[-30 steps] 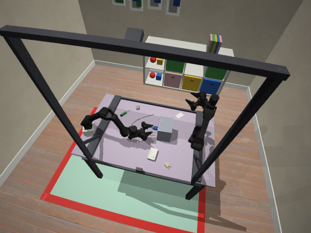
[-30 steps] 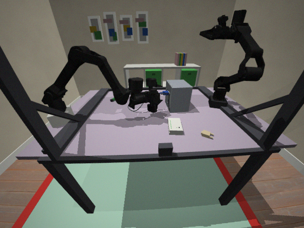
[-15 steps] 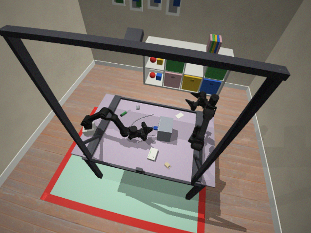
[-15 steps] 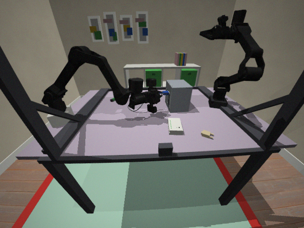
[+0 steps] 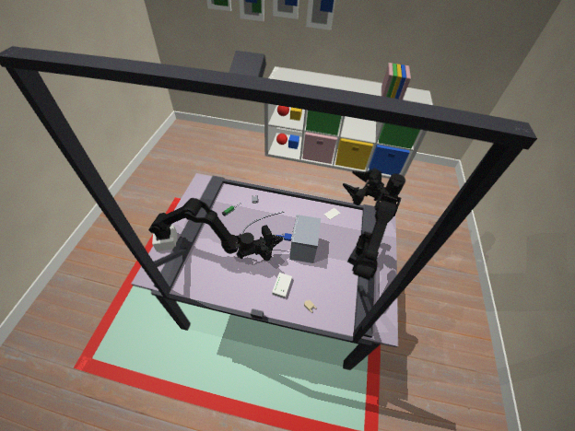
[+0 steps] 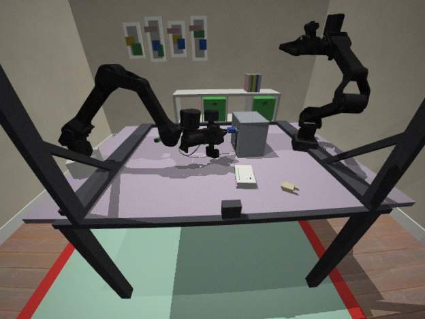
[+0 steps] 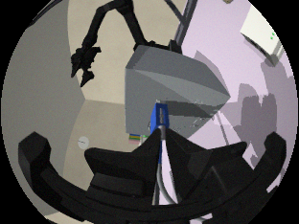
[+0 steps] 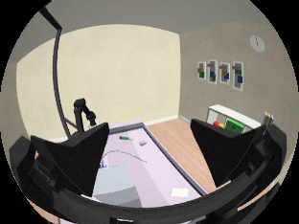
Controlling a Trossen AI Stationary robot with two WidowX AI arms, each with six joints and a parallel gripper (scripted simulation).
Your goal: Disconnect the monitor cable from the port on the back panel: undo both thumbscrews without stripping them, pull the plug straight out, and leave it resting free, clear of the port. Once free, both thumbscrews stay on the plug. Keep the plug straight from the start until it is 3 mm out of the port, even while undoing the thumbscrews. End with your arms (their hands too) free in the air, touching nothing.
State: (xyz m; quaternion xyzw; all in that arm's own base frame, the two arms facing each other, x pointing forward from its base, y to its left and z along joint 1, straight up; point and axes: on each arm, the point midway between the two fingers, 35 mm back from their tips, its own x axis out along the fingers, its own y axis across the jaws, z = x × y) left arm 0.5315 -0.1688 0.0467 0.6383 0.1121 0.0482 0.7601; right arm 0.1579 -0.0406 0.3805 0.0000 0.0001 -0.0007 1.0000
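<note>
The blue plug lies 30 mm ahead of my left hand and 50 mm to the right of it. From my left hand the other things lie so: back panel: 50 mm ahead, 80 mm to the right, 30 mm below; then grey box: 50 mm ahead, 140 mm to the right, 30 mm below; then white device: 170 mm behind, 50 mm to the right, 100 mm below.
</note>
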